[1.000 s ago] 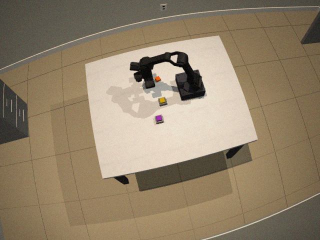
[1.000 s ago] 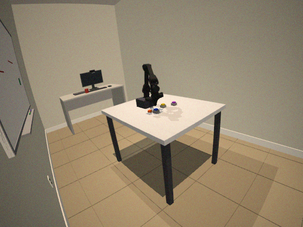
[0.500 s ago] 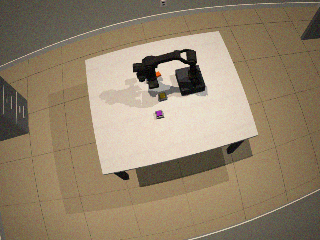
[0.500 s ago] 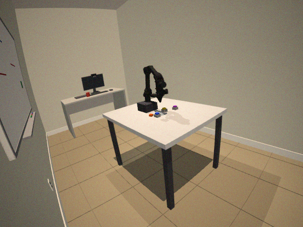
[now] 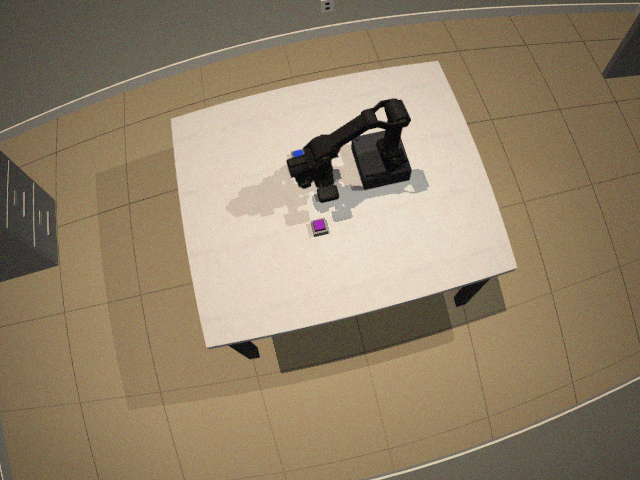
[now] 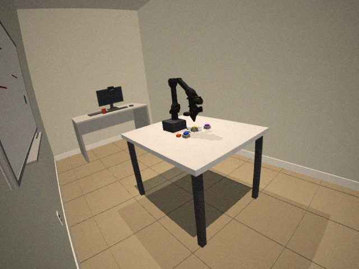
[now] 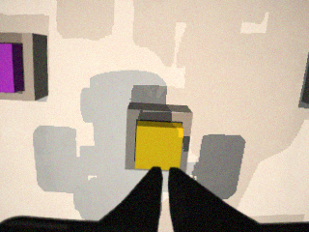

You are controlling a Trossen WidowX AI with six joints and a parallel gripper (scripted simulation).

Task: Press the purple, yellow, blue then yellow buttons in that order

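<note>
My gripper tip is 6 cm above the yellow button and 1 cm past it. Also, from my gripper tip: orange block: 17 cm to the right, 8 cm below, 2 cm behind; purple button: 11 cm to the left, 6 cm below, 5 cm ahead; blue button: 15 cm to the right, 6 cm below, 4 cm ahead.
</note>
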